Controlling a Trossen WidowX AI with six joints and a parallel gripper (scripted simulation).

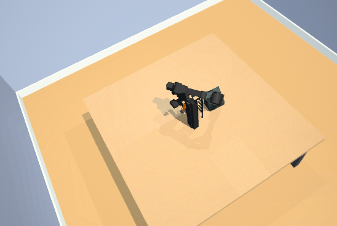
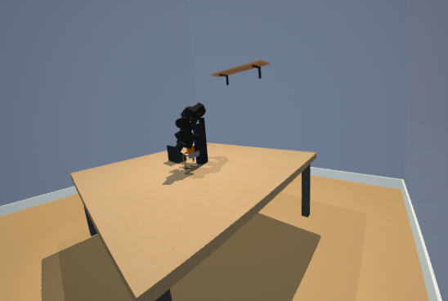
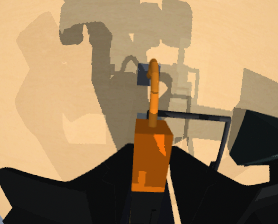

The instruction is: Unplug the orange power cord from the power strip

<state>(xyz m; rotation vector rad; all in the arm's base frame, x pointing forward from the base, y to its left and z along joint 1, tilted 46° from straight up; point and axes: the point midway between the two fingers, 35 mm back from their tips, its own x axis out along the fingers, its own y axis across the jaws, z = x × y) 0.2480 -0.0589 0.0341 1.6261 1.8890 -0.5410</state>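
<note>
Now: gripper tip 30 mm to the right of the orange plug and 10 mm past it. Also, from my gripper tip: small dark block (120 mm below, 40 mm to the right, 10 mm ahead).
</note>
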